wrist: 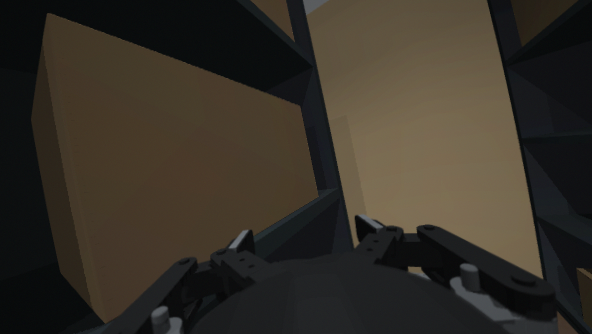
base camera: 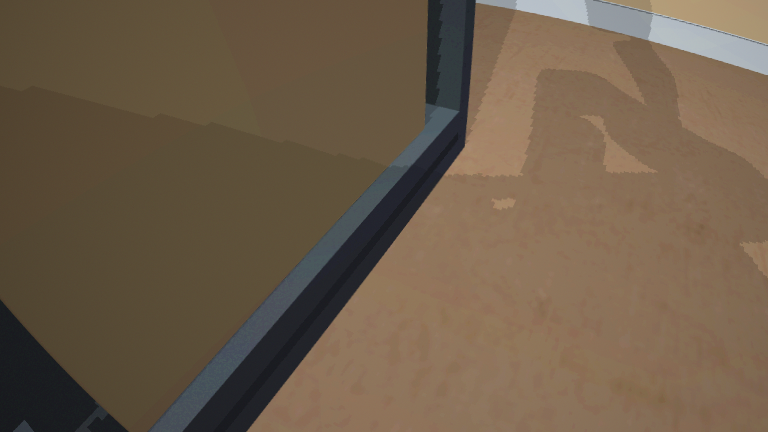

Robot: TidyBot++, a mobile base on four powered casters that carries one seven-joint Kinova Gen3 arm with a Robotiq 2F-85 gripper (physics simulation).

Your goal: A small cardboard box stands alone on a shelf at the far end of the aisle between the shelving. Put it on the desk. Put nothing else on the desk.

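Frame: origin at the arm's base, x ahead, y left, z up, level; centimetres.
Where they show: gripper, fingertip midpoint: (wrist: pixel 305 234).
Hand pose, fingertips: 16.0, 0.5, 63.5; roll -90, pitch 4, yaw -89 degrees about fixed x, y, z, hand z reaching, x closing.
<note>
After its pixels a point has its place, as x, y, z.
My gripper (wrist: pixel 305 234) {16.0, 0.5, 63.5} is open, with its two fingers wide apart at the bottom of the wrist view. No box is between the fingertips. The small cardboard box that stands alone cannot be made out in either view. The desk does not show in either view. A shelving unit (wrist: pixel 515 120) {103.9, -132.0, 70.3} stands at the right of the wrist view, beyond the gripper, and parts of its shelves show.
A large cardboard box (base camera: pixel 214 214) (wrist: pixel 185 150) fills a shelf on the left; the shelf's dark edge (base camera: pixel 322 257) {37.3, 3.6, -32.1} runs close beside the base. A tan wall (wrist: pixel 430 115) {126.3, -99.5, 85.9} stands at the aisle's end. Parts of boxes (wrist: pixel 542 20) {74.4, -116.8, 110.0} (wrist: pixel 585 295) {79.3, -119.7, -16.3} show at far right. Arm shadows fall on the brown floor (base camera: pixel 510 322) {34.8, -13.5, -39.7}.
</note>
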